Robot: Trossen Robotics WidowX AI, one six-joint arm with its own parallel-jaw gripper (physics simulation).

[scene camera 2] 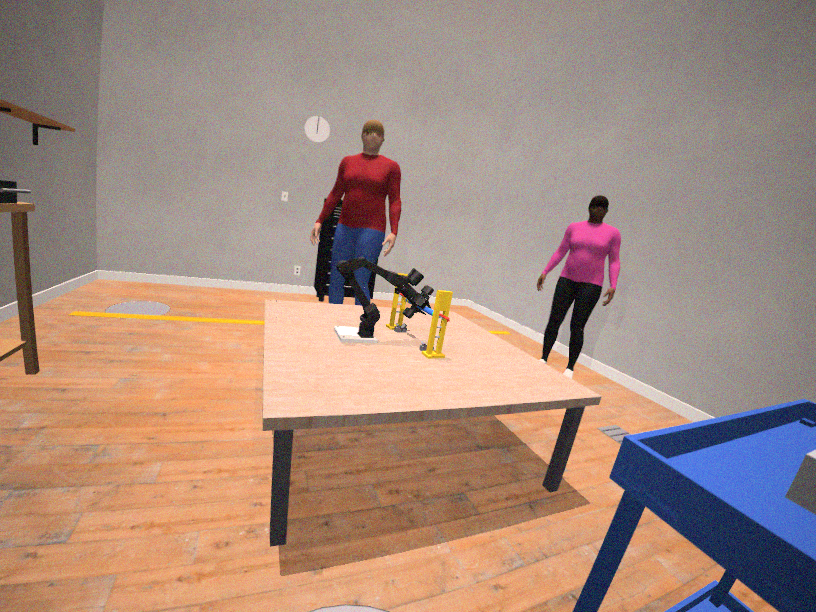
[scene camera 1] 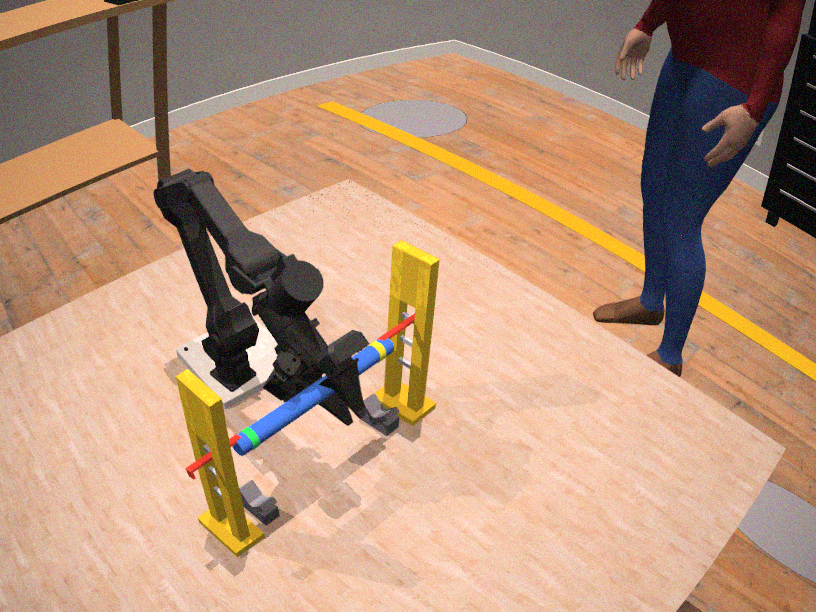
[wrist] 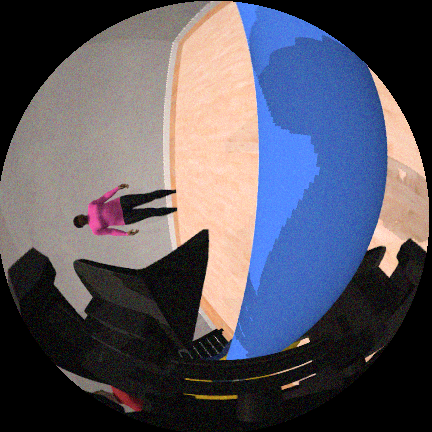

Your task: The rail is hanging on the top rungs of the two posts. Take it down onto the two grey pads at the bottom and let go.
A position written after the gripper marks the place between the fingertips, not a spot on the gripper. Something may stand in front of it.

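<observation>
The gripper (scene camera 1: pixel 356 420) (wrist: pixel 233 234) is part open, touching a blue rail (wrist: pixel 322 147). The scene also has a grey pad (scene camera 1: pixel 263 508), a yellow post (scene camera 1: pixel 203 409) and another yellow post (scene camera 1: pixel 414 273).
</observation>
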